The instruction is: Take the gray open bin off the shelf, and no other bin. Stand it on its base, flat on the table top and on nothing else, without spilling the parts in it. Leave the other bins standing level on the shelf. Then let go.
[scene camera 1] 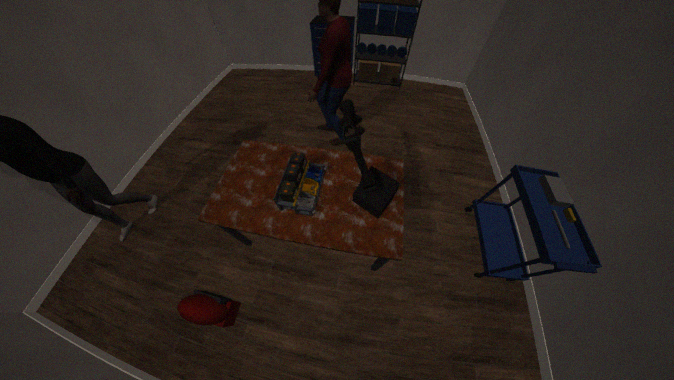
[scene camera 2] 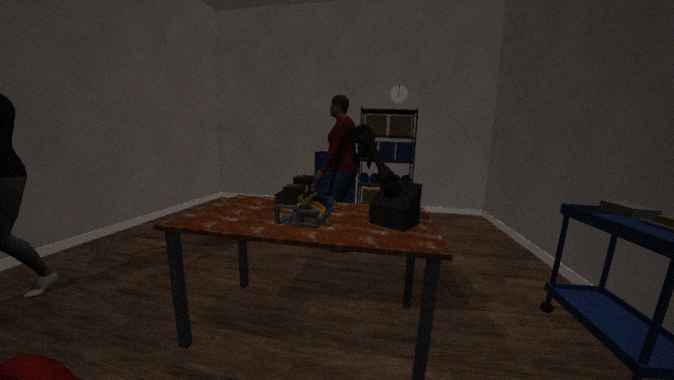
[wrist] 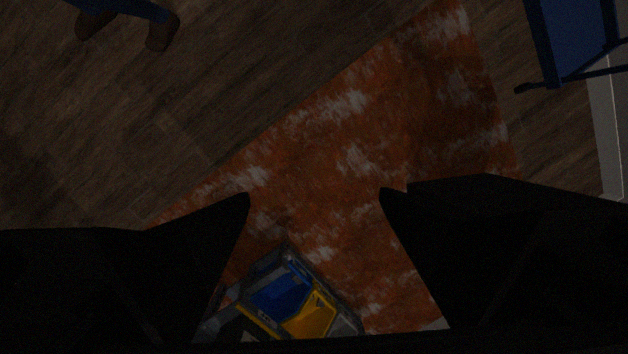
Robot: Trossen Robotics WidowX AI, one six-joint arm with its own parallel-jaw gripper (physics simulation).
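Frame: origin at the arm's base, x ahead, y left, z up, level; centimetres.
Where they show: gripper, between the fingertips: (scene camera 2: pixel 363 168) (wrist: pixel 315 196); arm's base, origin of its link: (scene camera 1: pixel 372 187) (scene camera 2: pixel 391 193).
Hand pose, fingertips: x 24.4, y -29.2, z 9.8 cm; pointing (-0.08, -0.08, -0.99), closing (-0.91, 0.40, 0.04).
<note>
Things, the pixels of their top centre, and the offset from my fingertips. Level surfaces: height alone.
- gray open bin, centre of its top: (wrist: pixel 332 350) (scene camera 2: pixel 308 208) (scene camera 1: pixel 302 198) dx +16.3, dy +48.9, dz -18.1 cm
- yellow bin, centre of its top: (wrist: pixel 305 329) (scene camera 2: pixel 313 203) (scene camera 1: pixel 306 184) dx +18.7, dy +37.9, dz -18.1 cm
- blue bin, centre of its top: (wrist: pixel 276 304) (scene camera 2: pixel 317 199) (scene camera 1: pixel 311 171) dx +20.8, dy +26.9, dz -18.1 cm
- orange table, height of its surface: dz -26.2 cm
The gray open bin (scene camera 1: pixel 306 202) (wrist: pixel 346 327) sits at the near end of the low row of the shelf (scene camera 2: pixel 296 218) (wrist: pixel 220 321), beside the yellow bin (scene camera 1: pixel 310 187) (wrist: pixel 312 319). The blue bin (scene camera 1: pixel 315 172) (wrist: pixel 281 297) is at the row's far end. In the wrist view the gray bin is partly cut off by the gripper body, and its parts are too dark to make out. My gripper (scene camera 2: pixel 369 164) (wrist: pixel 315 196) is open and empty, high above the table and apart from the bins. The fingers point down toward the table.
Dark boxes with orange marks (scene camera 1: pixel 290 185) (scene camera 2: pixel 295 193) stand in a taller row on the shelf's left side. The arm's black base (scene camera 1: pixel 376 194) (scene camera 2: pixel 395 210) stands on the orange table (scene camera 1: pixel 240 205) (scene camera 2: pixel 225 220), right of the shelf. A person (scene camera 1: pixel 336 55) (scene camera 2: pixel 341 145) stands behind the table.
</note>
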